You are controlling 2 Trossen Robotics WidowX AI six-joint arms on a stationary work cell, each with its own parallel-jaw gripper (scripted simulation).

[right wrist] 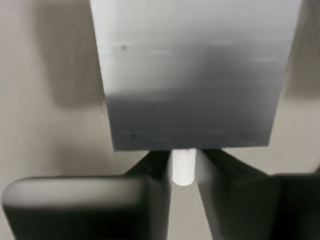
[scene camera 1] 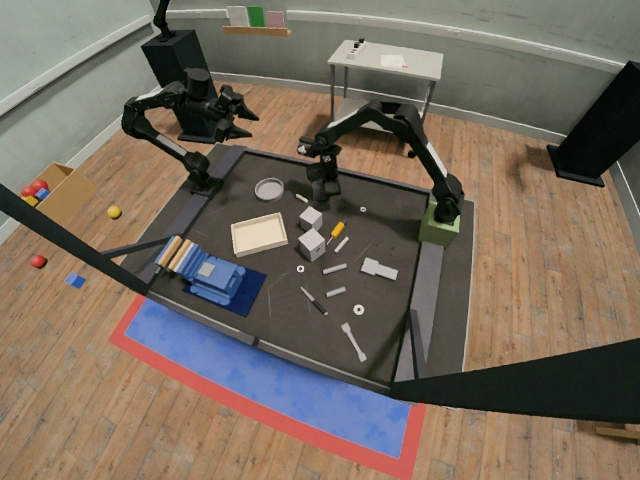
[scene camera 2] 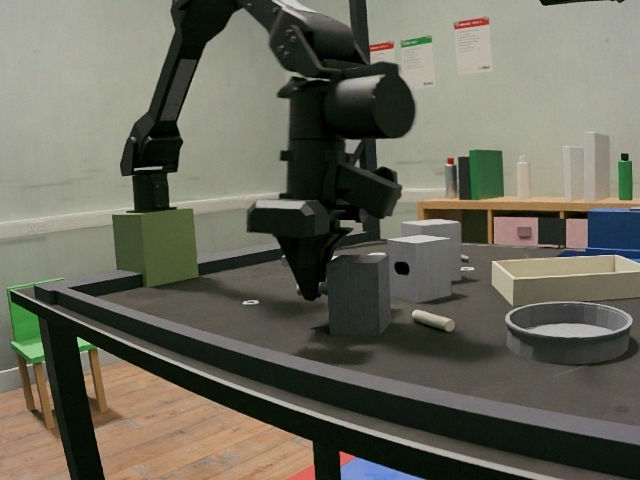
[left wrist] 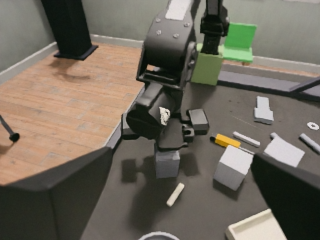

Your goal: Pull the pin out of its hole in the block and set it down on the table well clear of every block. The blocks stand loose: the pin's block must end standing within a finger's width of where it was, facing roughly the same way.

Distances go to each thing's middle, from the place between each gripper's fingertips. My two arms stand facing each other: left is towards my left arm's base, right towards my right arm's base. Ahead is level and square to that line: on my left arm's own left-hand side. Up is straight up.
The dark grey block (scene camera 2: 358, 286) is 4 cm to the left of my right hand, 3 cm below it and 1 cm behind it. Round my right hand: light grey pin (right wrist: 183, 160) 2 cm to the left, 2 cm below, 1 cm behind; then round dish (scene camera 2: 544, 322) 24 cm to the left, 5 cm below, 4 cm behind; then cream tray (scene camera 1: 263, 233) 25 cm behind, 20 cm to the left, 5 cm below.
Now: left hand (scene camera 1: 256, 127) 1 cm short of the round dish, 1 cm to the left of it and 32 cm above it. Round my left hand: light grey pin (5 cm ahead, 24 cm to the right, 29 cm below); then cream tray (20 cm behind, 6 cm to the right, 32 cm below); then dark grey block (4 cm ahead, 22 cm to the right, 29 cm below).
